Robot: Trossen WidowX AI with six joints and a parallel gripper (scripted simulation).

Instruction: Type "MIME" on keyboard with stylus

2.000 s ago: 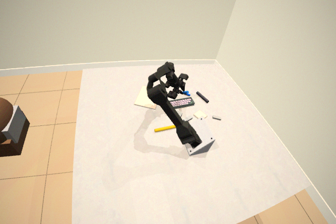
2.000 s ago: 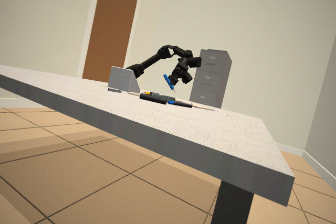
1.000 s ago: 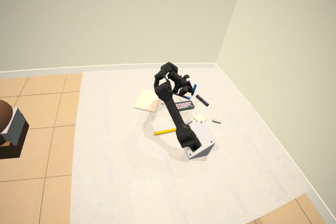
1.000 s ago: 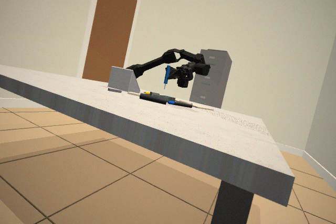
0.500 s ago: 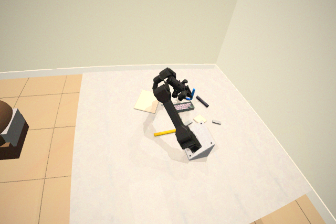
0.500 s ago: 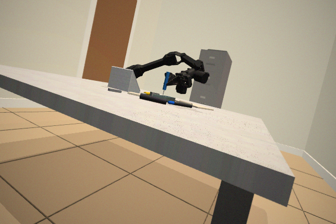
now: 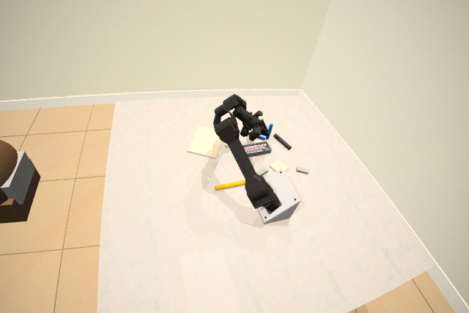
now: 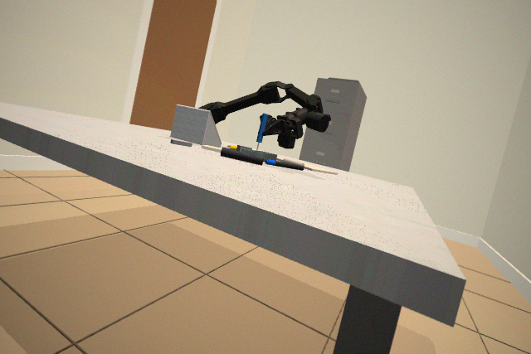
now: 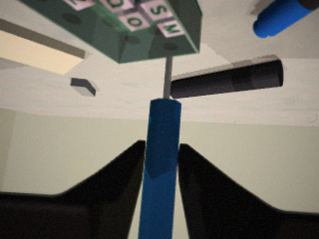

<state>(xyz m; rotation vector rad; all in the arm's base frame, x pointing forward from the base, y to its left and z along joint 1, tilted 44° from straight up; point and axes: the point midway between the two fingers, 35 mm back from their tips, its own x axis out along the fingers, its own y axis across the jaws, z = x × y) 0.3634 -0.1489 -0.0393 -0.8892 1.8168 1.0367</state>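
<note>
The blue stylus is 1 cm below my gripper tip. Also, from my gripper tip: blue-capped pen (8 cm below, 8 cm ahead, 1 cm to the left); small tan card (15 cm behind, 8 cm below, 1 cm to the right); black cylinder (11 cm to the right, 7 cm below, 1 cm ahead).
</note>
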